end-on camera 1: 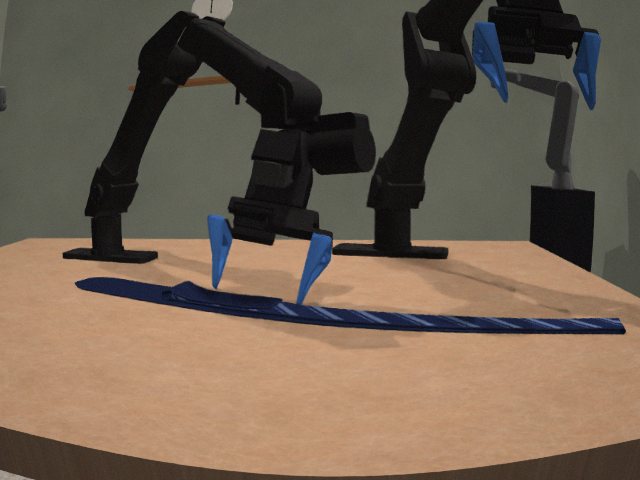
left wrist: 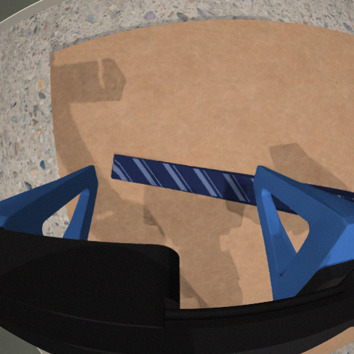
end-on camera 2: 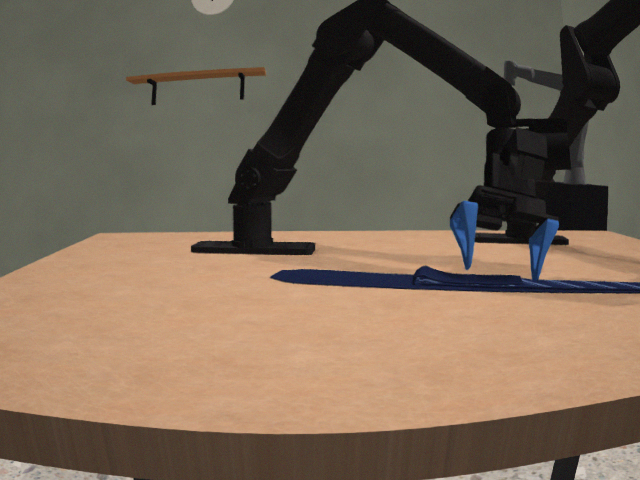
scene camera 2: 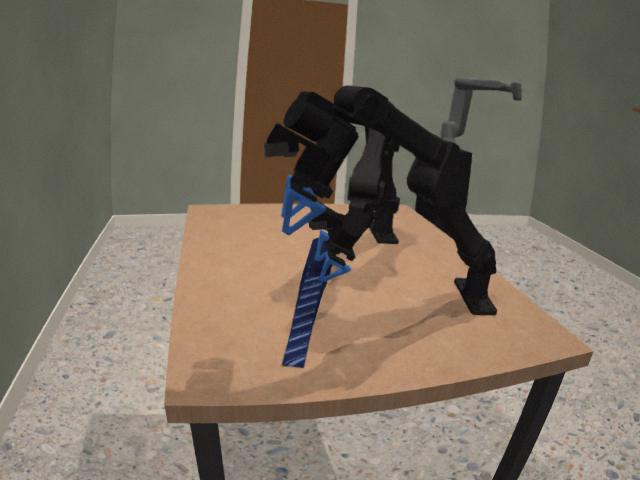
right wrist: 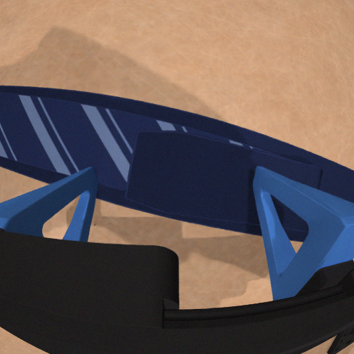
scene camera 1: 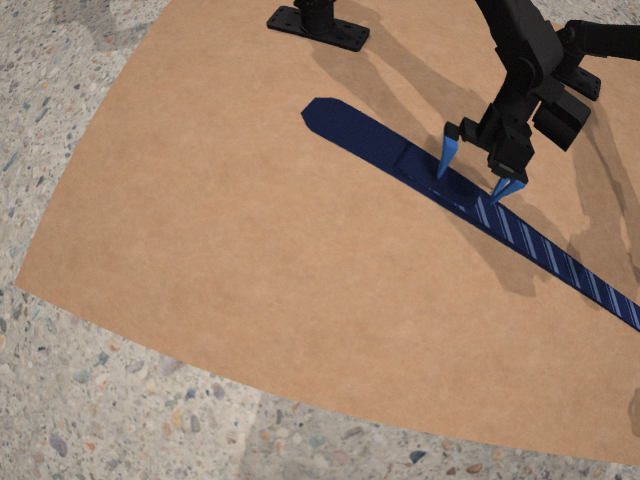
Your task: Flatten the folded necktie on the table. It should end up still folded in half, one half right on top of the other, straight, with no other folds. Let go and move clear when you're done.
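Note:
The navy necktie (scene camera 1: 537, 248) (scene camera 2: 305, 315) (end-on camera 1: 413, 319) (end-on camera 2: 336, 277) (left wrist: 170, 175) (right wrist: 60, 130) lies lengthwise, striped on its upper layer. Near its plain wide end, the upper layer's end is folded back as a dark flap (scene camera 1: 423, 167) (end-on camera 1: 227, 299) (end-on camera 2: 475, 280) (right wrist: 190, 175); its fold edge stands slightly raised. My right gripper (scene camera 1: 465, 190) (scene camera 2: 321, 269) (end-on camera 1: 257, 296) (end-on camera 2: 501, 274) (right wrist: 174, 175) is open and empty, fingertips low beside the flap; contact is unclear. My left gripper (scene camera 2: 285, 224) (end-on camera 1: 549, 104) (left wrist: 175, 174) is open and empty, high above the table.
The wooden table (scene camera 1: 206, 232) (scene camera 2: 222, 310) (end-on camera 1: 258, 392) carries both arm bases (scene camera 1: 336, 35) (scene camera 2: 478, 302). The left arm reaches over the striped part of the tie. The tie's narrow folded end lies near the table's near edge in scene camera 2. Arm shadows cross the table.

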